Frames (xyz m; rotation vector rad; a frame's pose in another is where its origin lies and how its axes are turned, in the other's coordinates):
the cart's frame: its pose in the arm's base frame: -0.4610 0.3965 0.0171 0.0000 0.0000 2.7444
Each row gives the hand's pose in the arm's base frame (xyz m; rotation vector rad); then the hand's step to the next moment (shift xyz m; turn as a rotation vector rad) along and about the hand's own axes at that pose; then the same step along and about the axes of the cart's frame.
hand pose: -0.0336 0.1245 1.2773 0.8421 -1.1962 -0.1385
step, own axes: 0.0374 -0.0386 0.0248 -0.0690 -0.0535 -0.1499
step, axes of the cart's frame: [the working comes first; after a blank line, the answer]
step, axes of the arm's base frame: 0.0061 -0.0585 0.0065 0.1187 0.0732 -0.1031

-0.0283 0.0516 0.0065 -0.0812 -0.1135 -0.1031
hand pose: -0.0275 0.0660 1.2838 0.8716 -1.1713 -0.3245
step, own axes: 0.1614 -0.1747 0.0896 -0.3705 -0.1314 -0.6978
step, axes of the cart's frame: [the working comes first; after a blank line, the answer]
step, axes of the arm's base frame: 0.0183 -0.2533 -0.0112 0.5094 0.4480 -0.4258

-0.1149 0.2265 -0.0112 -0.2964 -0.6102 -0.4258
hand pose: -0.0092 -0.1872 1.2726 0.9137 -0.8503 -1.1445
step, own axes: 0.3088 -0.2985 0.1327 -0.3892 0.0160 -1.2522
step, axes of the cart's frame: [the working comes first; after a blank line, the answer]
step, axes of the arm's base frame: -0.1668 -0.3695 -0.1942 1.0628 0.5756 -0.5088

0.0109 0.4052 -0.1942 -0.7574 -0.9419 -0.5088
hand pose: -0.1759 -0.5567 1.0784 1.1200 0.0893 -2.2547
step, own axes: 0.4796 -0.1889 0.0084 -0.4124 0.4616 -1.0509
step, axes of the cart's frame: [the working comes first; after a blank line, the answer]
step, axes of the arm's base frame: -0.3277 -0.0862 -0.3885 1.1776 0.1623 -0.2729

0.2688 0.2062 -0.3885 -1.0231 -0.6052 -0.2729
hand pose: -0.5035 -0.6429 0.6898 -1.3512 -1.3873 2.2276
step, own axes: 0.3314 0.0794 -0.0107 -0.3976 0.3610 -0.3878
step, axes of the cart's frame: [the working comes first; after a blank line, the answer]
step, axes of the arm's base frame: -0.1570 0.1519 -0.2618 0.6278 -0.1835 -0.1049

0.2035 -0.0794 -0.2618 -0.6499 -0.0736 -0.1049
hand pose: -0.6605 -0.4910 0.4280 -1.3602 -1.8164 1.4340
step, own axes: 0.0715 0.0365 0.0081 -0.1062 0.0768 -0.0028
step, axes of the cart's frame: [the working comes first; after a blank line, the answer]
step, axes of the arm's base frame: -0.0208 0.0586 -0.0514 0.0777 -0.0950 -0.0460

0.0418 -0.0460 -0.0514 -0.1084 0.0576 -0.0460
